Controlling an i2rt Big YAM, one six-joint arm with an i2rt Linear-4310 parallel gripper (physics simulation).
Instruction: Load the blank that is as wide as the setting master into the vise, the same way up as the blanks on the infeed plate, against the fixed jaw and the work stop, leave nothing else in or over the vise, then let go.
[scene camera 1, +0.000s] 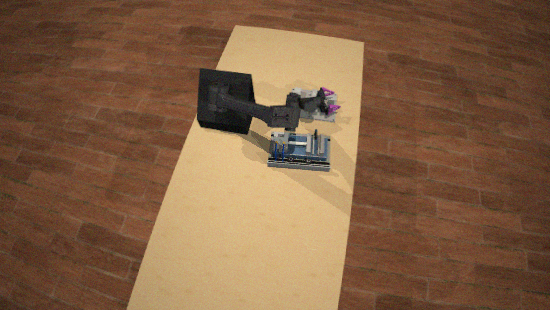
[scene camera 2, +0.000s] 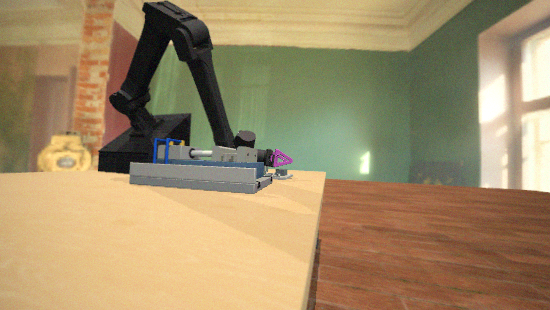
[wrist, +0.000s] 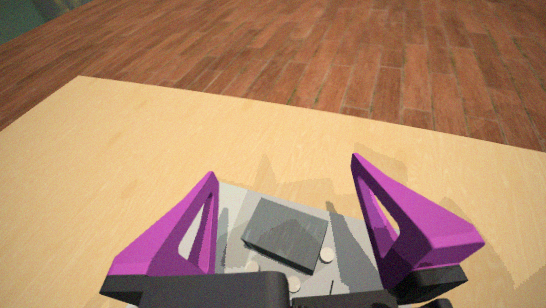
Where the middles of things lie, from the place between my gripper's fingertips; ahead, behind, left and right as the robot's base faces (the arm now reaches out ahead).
Scene:
I see the darker block (wrist: 292, 237) 5 cm below my hand, 3 cm behind it and 1 cm to the right of it. Round my hand: infeed plate (wrist: 353, 269): 12 cm behind, 6 cm below, 1 cm to the right.

